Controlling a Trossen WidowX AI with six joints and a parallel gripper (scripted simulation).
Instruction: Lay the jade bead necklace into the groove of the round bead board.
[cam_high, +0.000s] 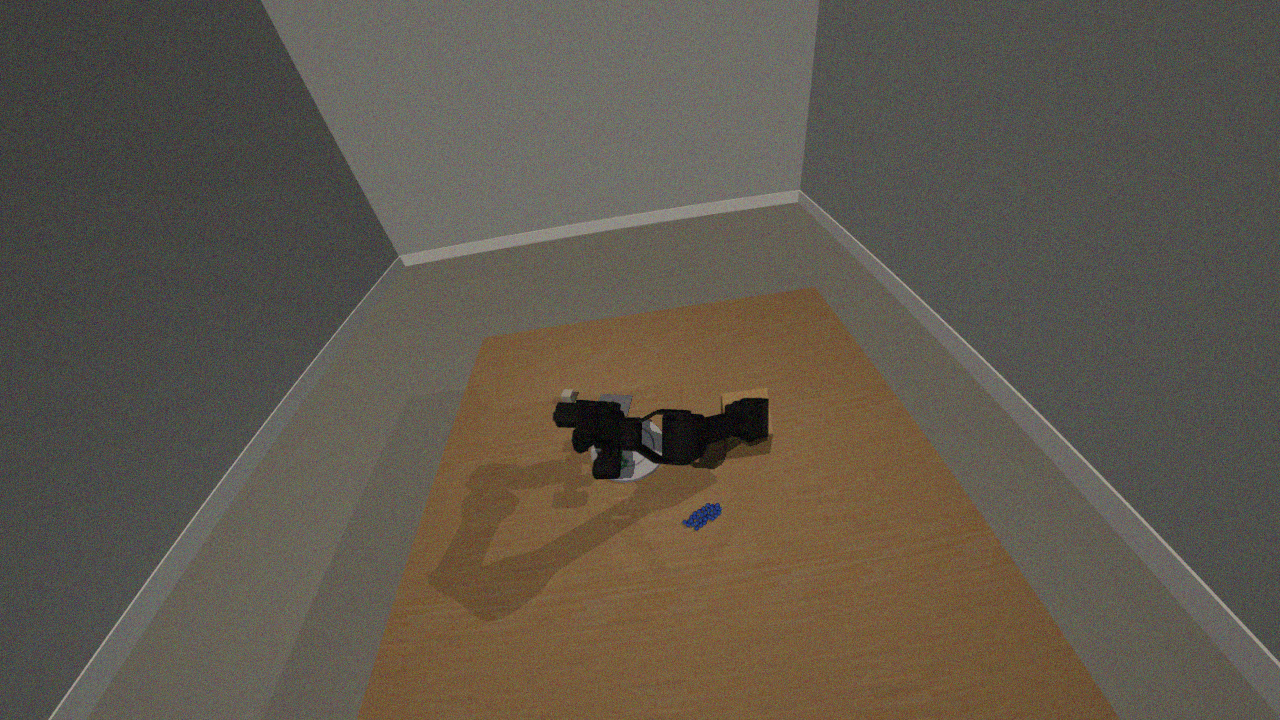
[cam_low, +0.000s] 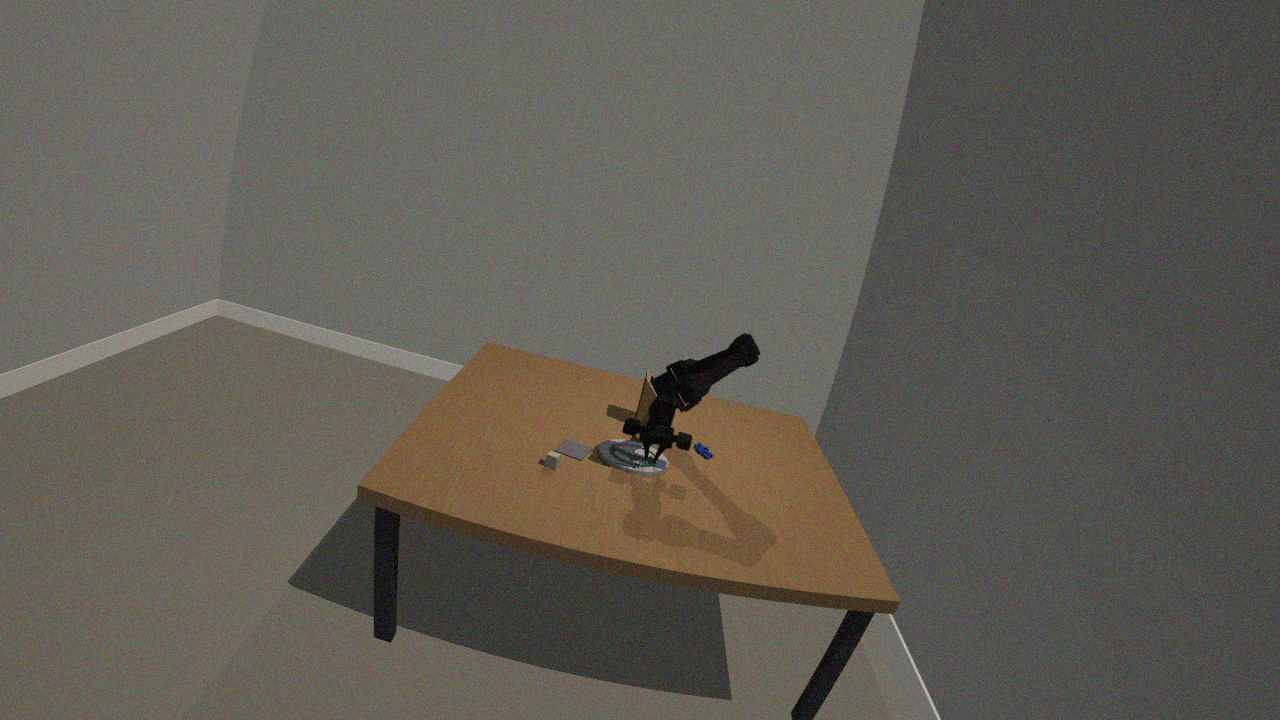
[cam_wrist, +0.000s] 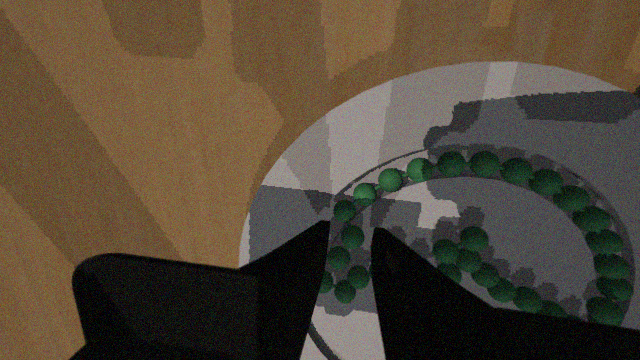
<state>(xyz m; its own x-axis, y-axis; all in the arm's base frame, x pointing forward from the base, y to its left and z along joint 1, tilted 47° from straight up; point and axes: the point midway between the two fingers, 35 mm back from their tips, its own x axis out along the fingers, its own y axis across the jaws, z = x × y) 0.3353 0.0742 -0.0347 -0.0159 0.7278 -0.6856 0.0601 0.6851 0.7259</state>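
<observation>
The round bead board lies 3 cm behind my gripper tip, 5 cm to the right of it and 1 cm below it. From my gripper tip the other things lie so: pale block: 15 cm ahead, 25 cm to the right; flat grey plate: 1 cm ahead, 21 cm to the right, 2 cm below.
</observation>
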